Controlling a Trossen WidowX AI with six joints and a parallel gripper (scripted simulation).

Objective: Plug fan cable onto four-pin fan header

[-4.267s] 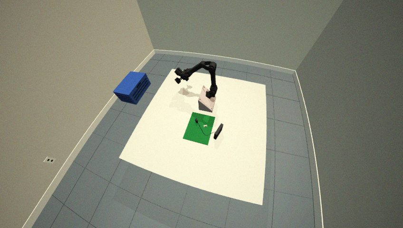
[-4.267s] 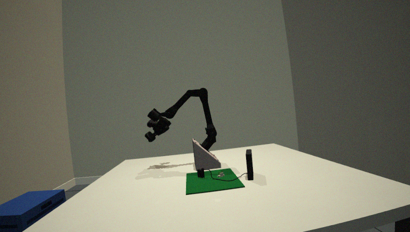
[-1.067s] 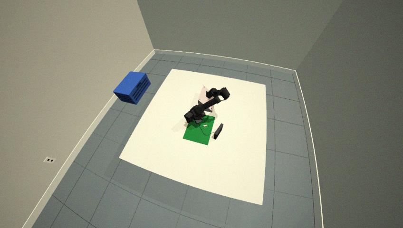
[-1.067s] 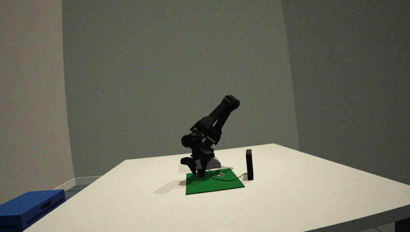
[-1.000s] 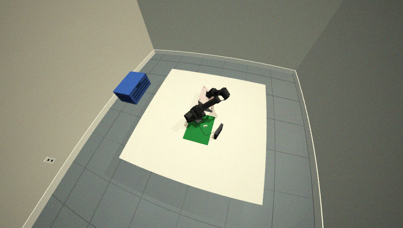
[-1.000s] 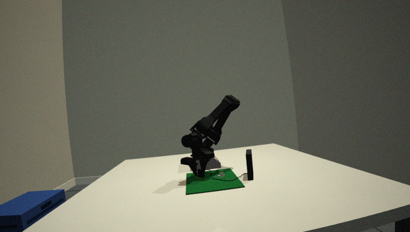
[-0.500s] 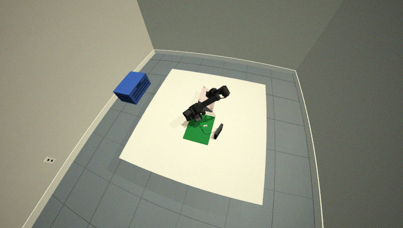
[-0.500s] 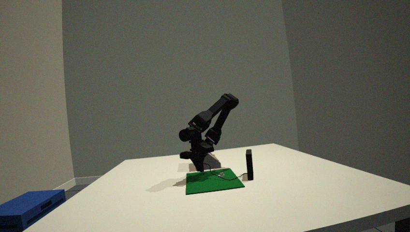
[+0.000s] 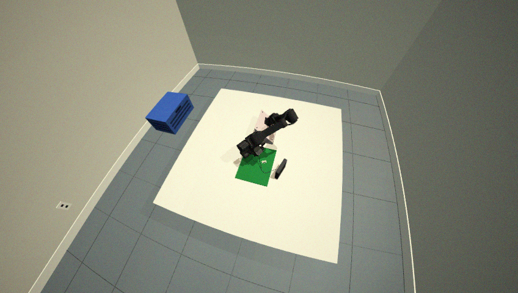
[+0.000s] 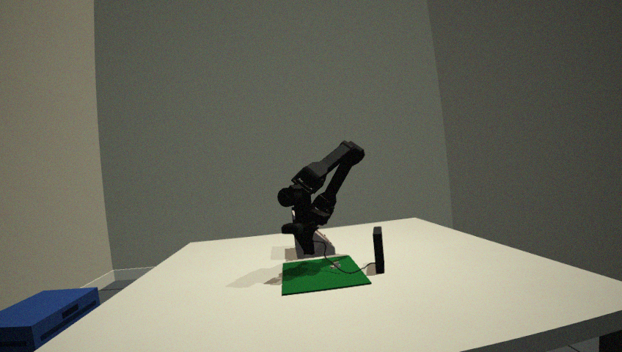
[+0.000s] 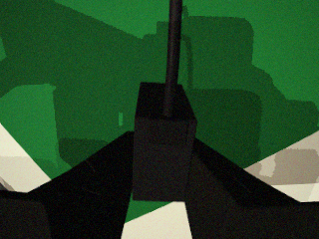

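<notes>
My gripper tip is now 30 mm short of the pale four-pin header, 80 mm to the right of it and 70 mm above it. The rest, counted from my gripper tip: green board (50 mm ahead, 30 mm to the left, 80 mm below); plug (10 mm to the left, 10 mm above); black fan (90 mm ahead, 200 mm to the left, 10 mm below).
</notes>
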